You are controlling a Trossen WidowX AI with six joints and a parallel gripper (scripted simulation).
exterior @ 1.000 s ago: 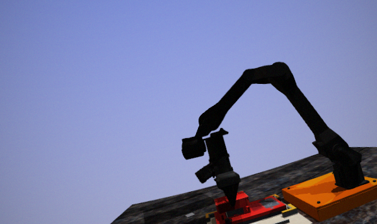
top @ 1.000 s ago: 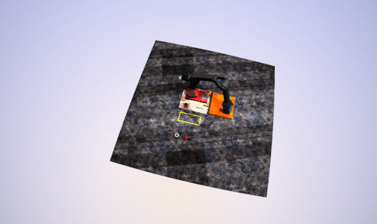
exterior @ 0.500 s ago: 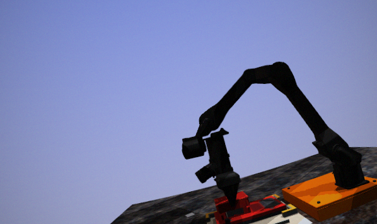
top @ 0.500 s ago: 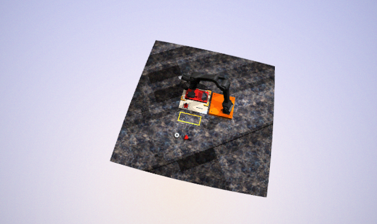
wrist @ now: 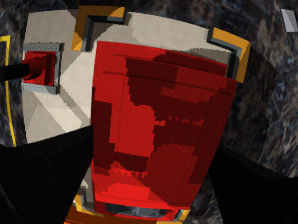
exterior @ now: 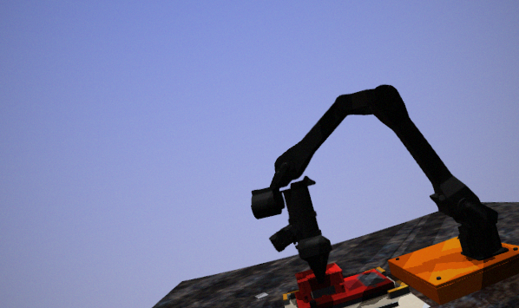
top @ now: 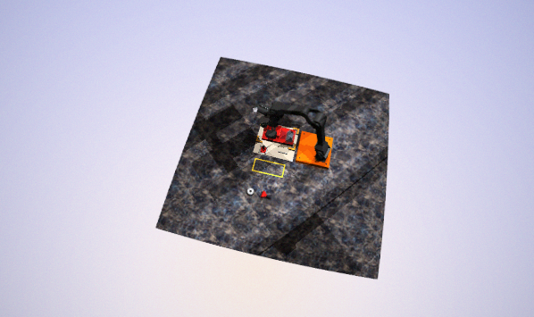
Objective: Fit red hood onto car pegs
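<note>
Now: the white jig 30 mm behind my gripper tip, 20 mm to the left of it and 50 mm below it. Also, from my gripper tip: grey wheel: 10 mm ahead, 400 mm to the left, 50 mm below; then red hood: right at my gripper tip.
</note>
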